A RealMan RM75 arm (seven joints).
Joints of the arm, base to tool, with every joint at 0 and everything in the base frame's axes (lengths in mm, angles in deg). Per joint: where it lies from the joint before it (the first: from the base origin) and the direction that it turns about. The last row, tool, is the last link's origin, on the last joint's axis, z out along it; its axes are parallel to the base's.
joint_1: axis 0 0 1 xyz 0 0 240.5
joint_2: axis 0 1 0 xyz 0 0 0
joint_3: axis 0 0 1 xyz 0 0 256
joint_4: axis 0 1 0 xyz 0 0 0
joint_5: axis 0 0 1 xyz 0 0 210
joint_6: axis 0 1 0 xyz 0 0 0
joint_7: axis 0 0 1 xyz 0 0 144
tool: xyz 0 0 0
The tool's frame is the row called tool.
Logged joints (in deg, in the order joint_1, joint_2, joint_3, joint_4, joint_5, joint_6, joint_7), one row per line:
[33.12, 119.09, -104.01, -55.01, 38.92, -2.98, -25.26]
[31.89, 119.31, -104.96, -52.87, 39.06, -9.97, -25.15]
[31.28, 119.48, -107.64, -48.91, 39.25, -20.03, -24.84]
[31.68, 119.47, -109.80, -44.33, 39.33, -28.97, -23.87]
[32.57, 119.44, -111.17, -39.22, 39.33, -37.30, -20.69]
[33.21, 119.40, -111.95, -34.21, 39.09, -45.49, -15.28]
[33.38, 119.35, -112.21, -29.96, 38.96, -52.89, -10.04]
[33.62, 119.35, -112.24, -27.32, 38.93, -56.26, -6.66]
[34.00, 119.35, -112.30, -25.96, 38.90, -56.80, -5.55]
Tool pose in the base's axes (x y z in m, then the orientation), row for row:
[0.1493, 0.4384, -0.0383, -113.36, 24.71, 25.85]
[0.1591, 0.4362, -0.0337, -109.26, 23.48, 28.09]
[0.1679, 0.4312, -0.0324, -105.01, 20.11, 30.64]
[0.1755, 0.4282, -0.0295, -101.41, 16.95, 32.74]
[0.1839, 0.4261, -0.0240, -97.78, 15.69, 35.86]
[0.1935, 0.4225, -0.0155, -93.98, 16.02, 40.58]
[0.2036, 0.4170, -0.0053, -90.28, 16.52, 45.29]
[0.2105, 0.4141, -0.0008, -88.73, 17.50, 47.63]
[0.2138, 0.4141, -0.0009, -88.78, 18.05, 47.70]
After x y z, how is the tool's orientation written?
As a rotation vector, in degrees.
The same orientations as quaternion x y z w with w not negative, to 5 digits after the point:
[-0.82115, 0.17899, 0.18725, 0.50854]
[-0.80072, 0.17207, 0.20586, 0.53560]
[-0.77913, 0.14921, 0.22734, 0.56481]
[-0.75987, 0.12701, 0.24532, 0.58847]
[-0.73812, 0.11844, 0.27070, 0.60652]
[-0.71286, 0.12152, 0.30781, 0.61832]
[-0.68720, 0.12575, 0.34474, 0.62698]
[-0.67564, 0.13326, 0.36268, 0.62786]
[-0.67571, 0.13738, 0.36304, 0.62670]

